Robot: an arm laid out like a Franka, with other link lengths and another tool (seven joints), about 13 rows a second.
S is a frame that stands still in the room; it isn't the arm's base.
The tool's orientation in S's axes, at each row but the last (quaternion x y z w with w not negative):
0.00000, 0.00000, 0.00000, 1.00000
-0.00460, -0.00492, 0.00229, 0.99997
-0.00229, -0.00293, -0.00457, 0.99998
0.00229, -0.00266, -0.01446, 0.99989
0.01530, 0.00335, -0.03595, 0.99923
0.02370, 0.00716, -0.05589, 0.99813
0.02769, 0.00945, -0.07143, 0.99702
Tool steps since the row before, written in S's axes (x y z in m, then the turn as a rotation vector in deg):
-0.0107, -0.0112, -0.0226, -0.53, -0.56, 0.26
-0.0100, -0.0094, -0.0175, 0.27, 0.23, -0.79
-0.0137, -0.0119, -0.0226, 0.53, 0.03, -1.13
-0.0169, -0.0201, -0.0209, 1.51, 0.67, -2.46
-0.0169, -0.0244, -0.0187, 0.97, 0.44, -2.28
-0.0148, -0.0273, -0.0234, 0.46, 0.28, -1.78
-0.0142, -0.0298, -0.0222, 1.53, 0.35, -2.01
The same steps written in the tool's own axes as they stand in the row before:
-0.0107, -0.0112, -0.0226, -0.53, -0.56, 0.26
-0.0102, -0.0092, -0.0175, 0.26, 0.24, -0.79
-0.0137, -0.0119, -0.0226, 0.52, 0.04, -1.13
-0.0164, -0.0207, -0.0207, 1.48, 0.70, -2.47
-0.0150, -0.0261, -0.0180, 0.95, 0.44, -2.29
-0.0113, -0.0298, -0.0222, 0.46, 0.25, -1.79
-0.0093, -0.0327, -0.0207, 1.51, 0.46, -2.00

